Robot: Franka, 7 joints.
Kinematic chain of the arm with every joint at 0, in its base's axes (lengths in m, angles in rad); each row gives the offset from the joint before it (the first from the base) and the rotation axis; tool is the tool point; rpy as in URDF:
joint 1: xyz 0 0 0.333 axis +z
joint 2: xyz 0 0 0 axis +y
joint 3: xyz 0 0 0.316 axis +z
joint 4: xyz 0.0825 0 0 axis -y
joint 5: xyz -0.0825 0 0.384 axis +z
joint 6: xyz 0 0 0 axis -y
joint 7: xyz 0.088 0 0 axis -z
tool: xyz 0 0 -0.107 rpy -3.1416 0 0
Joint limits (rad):
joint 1: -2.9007..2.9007
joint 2: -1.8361..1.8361
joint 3: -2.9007..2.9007
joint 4: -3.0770..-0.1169
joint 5: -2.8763..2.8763
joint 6: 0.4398..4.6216
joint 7: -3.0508..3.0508
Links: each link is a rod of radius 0.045 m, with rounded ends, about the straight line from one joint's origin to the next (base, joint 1, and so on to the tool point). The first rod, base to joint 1, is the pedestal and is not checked.
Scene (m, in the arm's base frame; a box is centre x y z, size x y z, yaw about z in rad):
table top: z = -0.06
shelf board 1: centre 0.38 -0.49 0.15 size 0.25 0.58 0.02 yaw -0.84
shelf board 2: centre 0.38 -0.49 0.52 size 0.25 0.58 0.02 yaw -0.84
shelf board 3: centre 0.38 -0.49 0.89 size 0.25 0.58 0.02 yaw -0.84
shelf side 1: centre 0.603 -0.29 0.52 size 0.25 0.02 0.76 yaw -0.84
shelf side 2: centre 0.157 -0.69 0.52 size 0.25 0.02 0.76 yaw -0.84
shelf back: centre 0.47 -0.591 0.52 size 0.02 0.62 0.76 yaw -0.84
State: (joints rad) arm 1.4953 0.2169 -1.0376 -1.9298 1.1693 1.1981 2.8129
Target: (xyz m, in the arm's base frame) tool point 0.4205 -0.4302 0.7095
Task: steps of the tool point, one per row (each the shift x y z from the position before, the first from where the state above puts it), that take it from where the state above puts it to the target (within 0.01 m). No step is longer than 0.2 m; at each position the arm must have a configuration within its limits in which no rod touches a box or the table.
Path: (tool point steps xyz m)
1: 0.0461 -0.1379 0.1039
2: -0.0049 -0.1632 0.0823
3: -0.0629 -0.1640 0.0541
4: -0.1158 -0.1394 0.0221
5: 0.0933 -0.0705 -0.0256
6: 0.0560 -0.0660 -0.0099
7: 0.0173 -0.0494 0.0355

